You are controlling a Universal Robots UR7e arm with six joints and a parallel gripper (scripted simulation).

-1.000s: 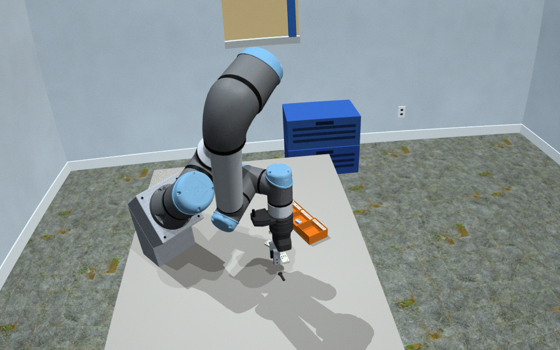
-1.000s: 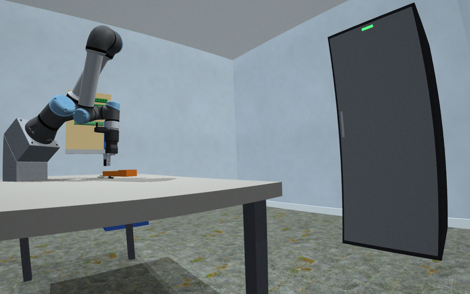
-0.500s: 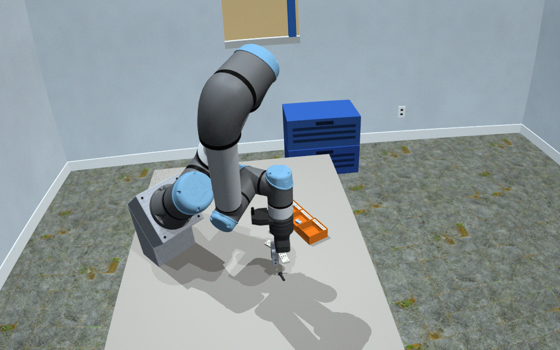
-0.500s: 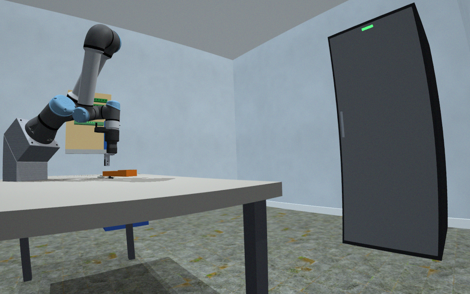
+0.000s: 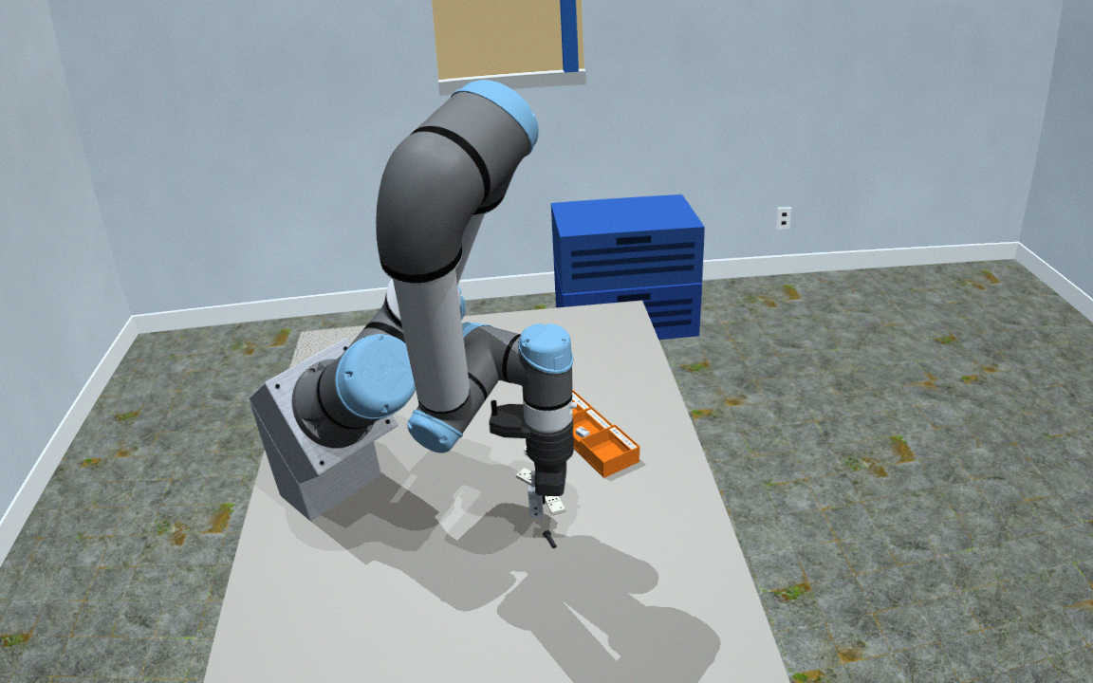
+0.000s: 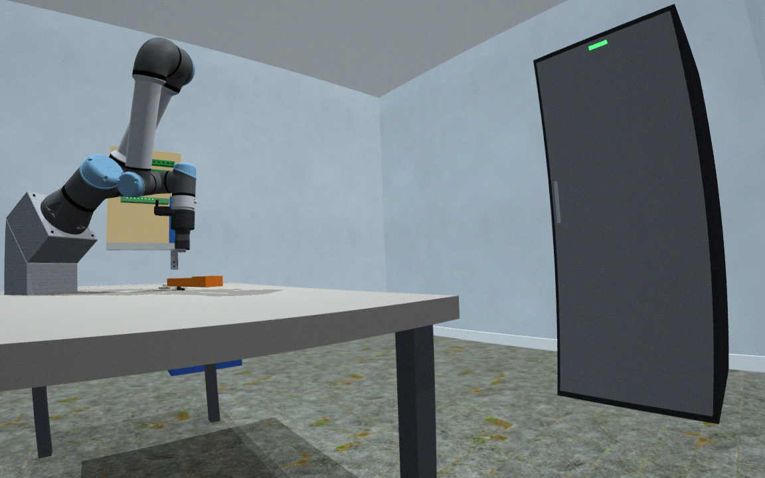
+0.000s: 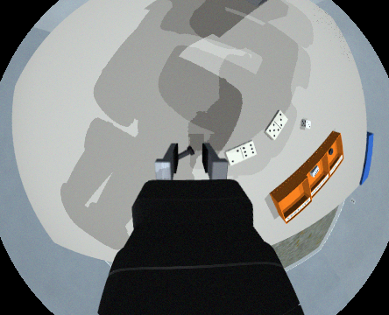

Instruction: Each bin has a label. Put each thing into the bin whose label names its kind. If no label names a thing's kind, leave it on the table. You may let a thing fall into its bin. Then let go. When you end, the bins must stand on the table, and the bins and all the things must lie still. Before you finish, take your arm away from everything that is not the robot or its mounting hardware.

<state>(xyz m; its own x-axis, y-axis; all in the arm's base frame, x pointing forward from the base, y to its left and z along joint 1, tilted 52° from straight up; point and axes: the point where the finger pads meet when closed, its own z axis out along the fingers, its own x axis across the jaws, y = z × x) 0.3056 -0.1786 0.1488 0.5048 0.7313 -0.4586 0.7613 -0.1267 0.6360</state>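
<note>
Right now my hand is 1 cm short of the black bolt, 1 cm to the left of it and 8 cm above it. The rest, counted from my hand: white die (9 cm ahead, 22 cm to the left, 8 cm below); then black nut (20 cm ahead, 29 cm to the left, 7 cm below); then grey piece (20 cm ahead, 21 cm to the left, 7 cm below).
</note>
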